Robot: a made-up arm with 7 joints. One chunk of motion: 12 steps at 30 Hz.
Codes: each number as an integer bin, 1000 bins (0 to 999) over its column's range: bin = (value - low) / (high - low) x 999, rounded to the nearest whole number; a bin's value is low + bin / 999 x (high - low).
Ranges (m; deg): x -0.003..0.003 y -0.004..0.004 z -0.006..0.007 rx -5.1..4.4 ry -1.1..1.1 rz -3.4..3
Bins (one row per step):
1: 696 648 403 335 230 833
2: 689 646 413 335 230 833
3: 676 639 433 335 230 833
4: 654 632 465 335 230 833
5: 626 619 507 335 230 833
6: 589 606 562 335 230 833
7: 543 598 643 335 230 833
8: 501 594 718 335 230 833
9: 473 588 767 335 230 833
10: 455 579 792 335 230 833
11: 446 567 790 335 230 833
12: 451 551 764 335 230 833
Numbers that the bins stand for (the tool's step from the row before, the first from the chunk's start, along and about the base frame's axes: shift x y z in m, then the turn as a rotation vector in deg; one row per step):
1: 0.00118 0.00119 -0.00076 -1.914 -0.593 1.937
2: 0.00114 0.00117 -0.00063 -1.914 -0.593 1.937
3: 0.00106 0.00112 -0.00037 -1.914 -0.593 1.937
4: 0.00093 0.00106 0.00005 -1.914 -0.593 1.937
5: 0.00076 0.00096 0.00060 -1.914 -0.593 1.937
6: 0.00054 0.00085 0.00131 -1.914 -0.593 1.937
7: 0.00026 0.00079 0.00237 -1.914 -0.593 1.937
8: 0.00001 0.00076 0.00334 -1.914 -0.593 1.937
9: -0.00016 0.00071 0.00398 -1.914 -0.593 1.937
10: -0.00027 0.00064 0.00431 -1.914 -0.593 1.937
11: -0.00032 0.00054 0.00428 -1.914 -0.593 1.937
12: -0.00029 0.00041 0.00394 -1.914 -0.593 1.937

